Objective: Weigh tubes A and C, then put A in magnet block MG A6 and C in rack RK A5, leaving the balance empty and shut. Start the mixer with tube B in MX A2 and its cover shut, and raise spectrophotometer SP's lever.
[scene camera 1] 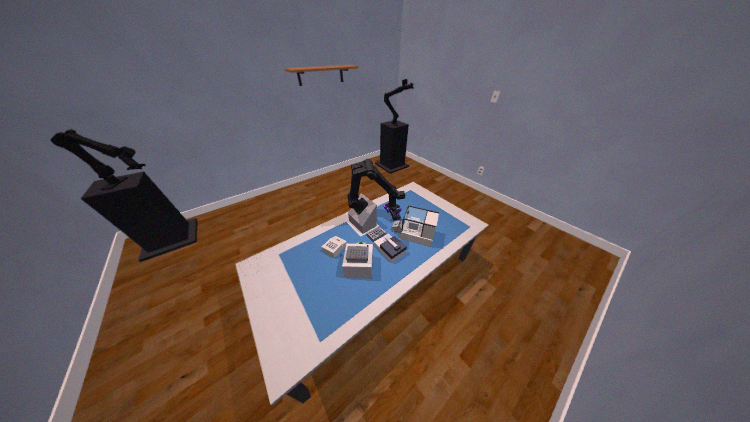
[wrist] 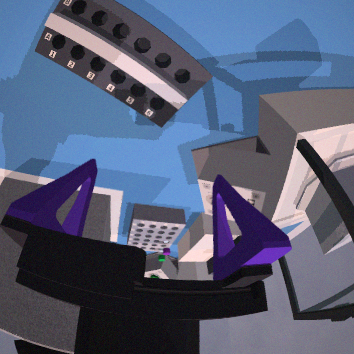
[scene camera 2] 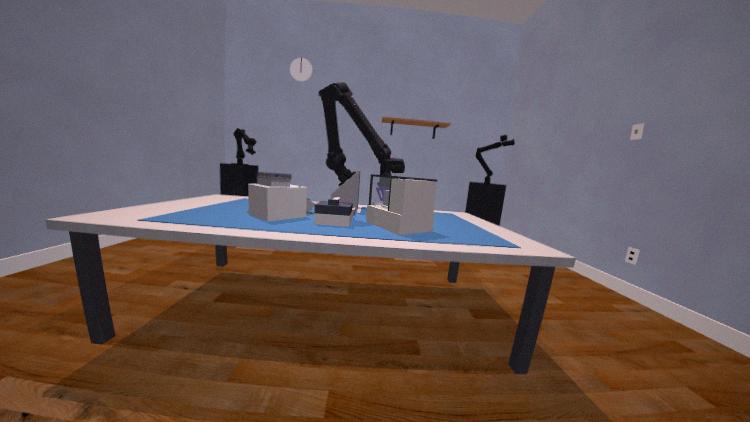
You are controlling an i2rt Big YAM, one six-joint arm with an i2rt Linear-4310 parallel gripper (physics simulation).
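Where they show: gripper, fingertip midpoint: (scene camera 1: 392, 214) (wrist: 155, 171); arm's base at its link origin: (scene camera 1: 361, 206) (wrist: 26, 296) (scene camera 2: 348, 179).
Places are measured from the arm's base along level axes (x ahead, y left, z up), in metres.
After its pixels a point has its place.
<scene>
My gripper (scene camera 1: 393, 211) {x 0.149, y 0.218, z -0.095 m} (scene camera 2: 383, 193) {x 0.149, y 0.218, z -0.095 m} (wrist: 155, 171) {x 0.149, y 0.218, z -0.095 m} is open and empty, pointing down beside the balance. In the wrist view the dark magnet block (wrist: 120, 56) {x 0.103, y 0.287, z -0.122 m}, with rows A and B, lies beyond the fingertips. Its holes look dark; I cannot tell whether A6 holds a tube. The white balance (scene camera 1: 429, 234) {x 0.510, y 0.268, z -0.048 m} (scene camera 2: 415, 204) {x 0.501, y 0.336, z -0.056 m} (wrist: 295, 112) {x 0.255, y 0.301, z -0.124 m} has a dark-framed glass chamber; its door state and pan are unclear. The pale rack (scene camera 1: 376, 233) (wrist: 156, 231) has many holes. A purple cap (wrist: 166, 251) {x 0.231, y 0.007, z -0.117 m} and a green cap (wrist: 162, 258) {x 0.236, y -0.031, z -0.116 m} show near it. Tube letters are unreadable.
A white box with a grey holed top (scene camera 1: 358, 267) {x 0.459, y -0.300, z -0.044 m} (scene camera 2: 277, 202) {x 0.473, y -0.211, z -0.096 m}, a dark-topped device (scene camera 1: 391, 247) {x 0.432, y -0.001, z -0.077 m} (scene camera 2: 333, 208) {x 0.480, y 0.021, z -0.101 m} and a white keypad unit (scene camera 1: 333, 245) {x 0.165, y -0.340, z -0.100 m} stand on the blue mat (scene camera 1: 314, 293) {x 0.388, y -0.582, z -0.170 m}. A sloped grey panel box (wrist: 230, 162) {x 0.232, y 0.218, z -0.133 m} stands beside the balance. Two other arms stand on black pedestals beyond the table.
</scene>
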